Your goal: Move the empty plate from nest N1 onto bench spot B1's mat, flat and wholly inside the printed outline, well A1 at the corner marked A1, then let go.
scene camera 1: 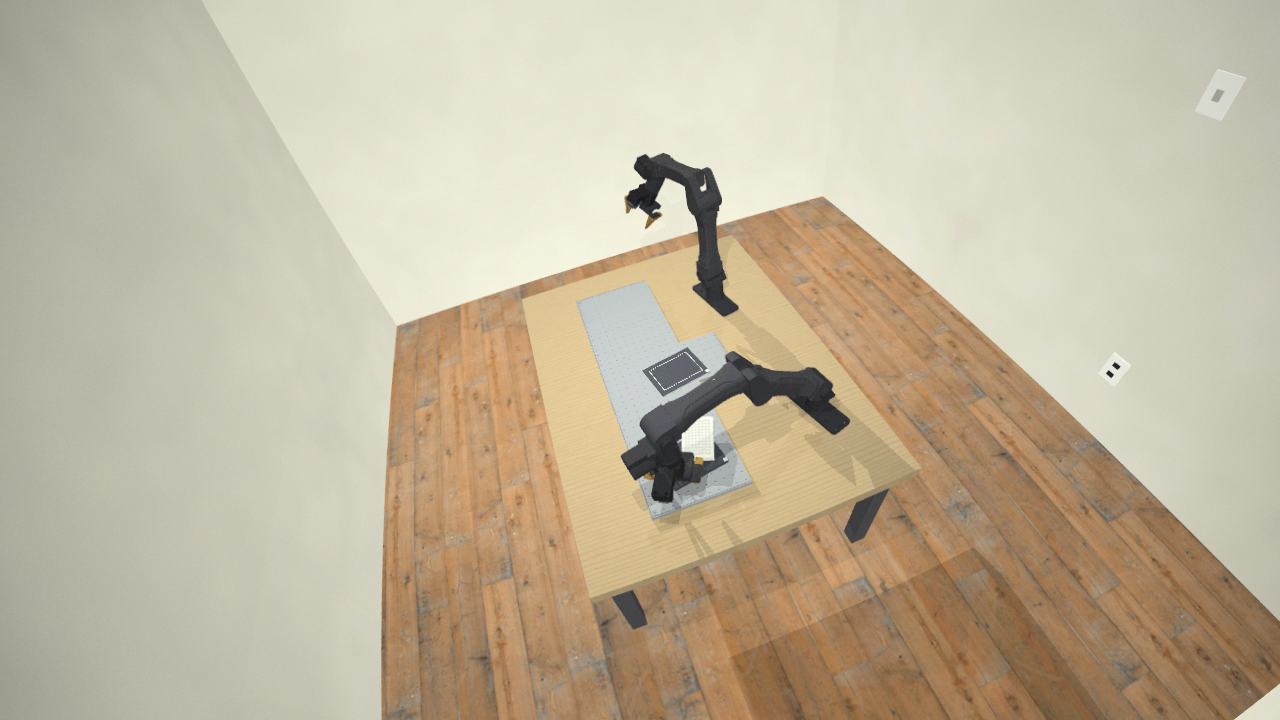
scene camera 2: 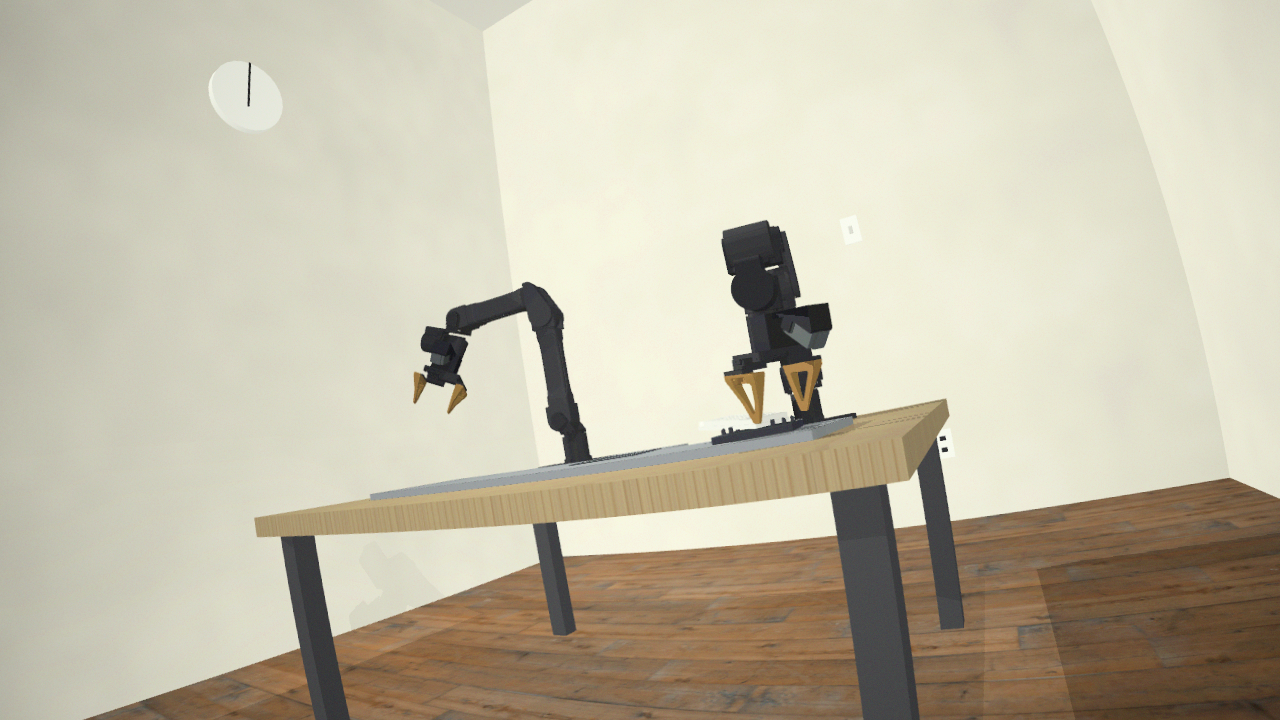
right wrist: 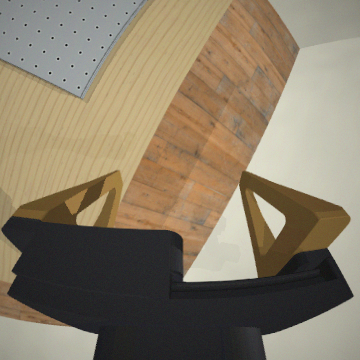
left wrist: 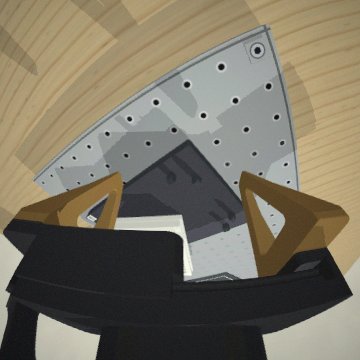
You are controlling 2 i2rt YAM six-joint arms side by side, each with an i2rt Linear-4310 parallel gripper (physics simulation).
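Frame: origin at the left arm's base, x ahead, y left, z up, level; metres.
Where they show: left gripper, fingertip midpoint: (scene camera 1: 677,479) (scene camera 2: 782,417) (left wrist: 180,177); right gripper, fingertip midpoint: (scene camera 1: 636,220) (scene camera 2: 430,408) (right wrist: 180,176); left arm's base, link origin: (scene camera 1: 816,407); right arm's base, link origin: (scene camera 1: 714,298).
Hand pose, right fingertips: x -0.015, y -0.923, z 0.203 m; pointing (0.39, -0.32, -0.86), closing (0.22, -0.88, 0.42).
Note:
Each offset is from my right fingertips to the top centre of the thing. Level surfaces: height alone.
The white plate {0.356 m ahead, 0.809 m left, 0.149 m down} (scene camera 1: 698,437) (scene camera 2: 716,424) (left wrist: 150,223) lies partly over the dark nest {0.404 m ahead, 0.838 m left, 0.168 m down} (scene camera 1: 715,463) (scene camera 2: 753,433) (left wrist: 205,192), shifted off its posts and overhanging it toward the mat. Whether it is level is hard to tell. In the left wrist view, part of the plate is hidden by the left gripper (scene camera 1: 673,470) (scene camera 2: 780,415) (left wrist: 181,175), which is open above the nest with nothing between its fingers. The dark mat {0.188 m down} (scene camera 1: 675,370) with a white printed outline bears no plate; its A1 mark is not legible. The right gripper (scene camera 1: 637,219) (scene camera 2: 432,406) (right wrist: 181,172) is open and empty, high up.
A grey perforated board {0.190 m down} (scene camera 1: 617,326) (left wrist: 200,95) (right wrist: 60,45) lies under the nest and mat, on a wooden table (scene camera 1: 572,420) (scene camera 2: 626,501). In scene camera 1 the left arm (scene camera 1: 707,398) reaches over the board between the mat and nest.

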